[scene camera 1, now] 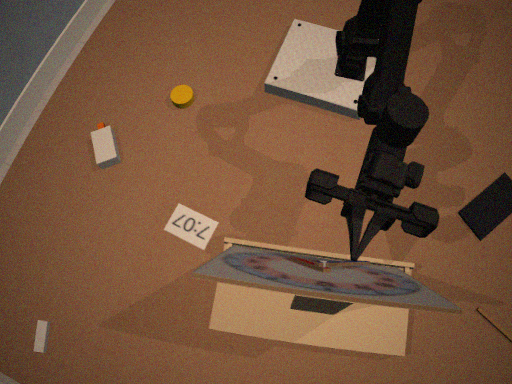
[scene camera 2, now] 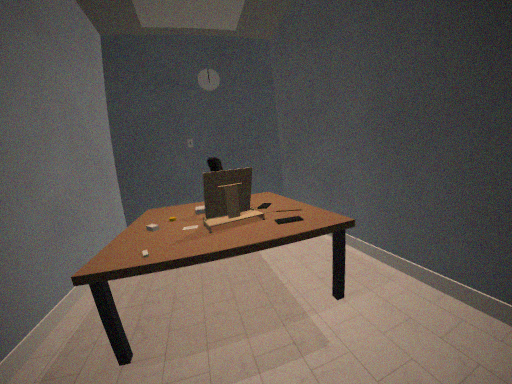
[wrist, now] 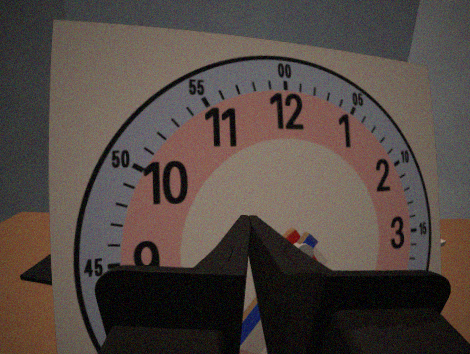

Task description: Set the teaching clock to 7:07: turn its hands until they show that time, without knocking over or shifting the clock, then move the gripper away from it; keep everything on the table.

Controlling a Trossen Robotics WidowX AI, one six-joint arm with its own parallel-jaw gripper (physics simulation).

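Places are measured from the arm's base along level axes (x ahead, y left, z up), in millimetres.
Pixels of known places: gripper, fingertip midpoint: [scene camera 1: 353, 260] [wrist: 247, 222]; arm's base, link origin: [scene camera 1: 350, 67].
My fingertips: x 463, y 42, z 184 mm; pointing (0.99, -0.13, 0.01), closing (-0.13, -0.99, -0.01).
Note:
For each thing: its top centre in the pictures, then the offset to it from my fingertips. "pt": a spot on its surface instead.
- grey hub, surface spot: [wrist: 306, 248] pt 4 mm ahead, 40 mm right, 22 mm down
- red hand, top centre: [scene camera 1: 311, 258] 7 mm ahead, 56 mm right, 16 mm down
- card, top centre: [scene camera 1: 191, 226] [scene camera 2: 190, 227] 48 mm back, 283 mm right, 210 mm down
- yellow disc, top centre: [scene camera 1: 181, 94] [scene camera 2: 172, 217] 321 mm back, 387 mm right, 192 mm down
- white box, top centre: [scene camera 1: 102, 140] [scene camera 2: 151, 225] 175 mm back, 516 mm right, 184 mm down
- small white block, top centre: [scene camera 1: 40, 336] [scene camera 2: 145, 252] 237 mm ahead, 507 mm right, 200 mm down
- dark flat piece, top centre: [scene camera 1: 494, 204] [scene camera 2: 264, 205] 221 mm back, 300 mm left, 204 mm down
- thin stick, top centre: [scene camera 2: 288, 209] 38 mm ahead, 357 mm left, 205 mm down
- black slab, top centre: [scene camera 2: 288, 219] 218 mm ahead, 242 mm left, 204 mm down
The teaching clock [scene camera 1: 430, 300] [scene camera 2: 215, 195] [wrist: 75, 75] stands upright on its wooden base. In the wrist view the blue hand [wrist: 251, 320] [scene camera 1: 362, 262] runs down and left from the grey hub [wrist: 306, 248], between and behind the fingers. The red hand [scene camera 1: 302, 261] is mostly hidden there; a sliver shows at the hub's lower right. Where both hands point cannot be read. My gripper [scene camera 1: 354, 259] [wrist: 247, 222] is shut and empty, its tips in front of the face, left of the hub in the wrist view, close to the blue hand; contact cannot be told. The card [scene camera 1: 191, 226] [scene camera 2: 190, 228] reads 7:07.
A yellow disc [scene camera 1: 181, 95] [scene camera 2: 172, 219], a white box [scene camera 1: 105, 146] [scene camera 2: 152, 227] and a small white block [scene camera 1: 41, 336] [scene camera 2: 145, 253] lie apart from the clock. A dark flat piece [scene camera 1: 487, 207] [scene camera 2: 264, 205], a thin stick [scene camera 1: 495, 325] [scene camera 2: 289, 210] and a black slab [scene camera 2: 289, 220] lie on its other side.

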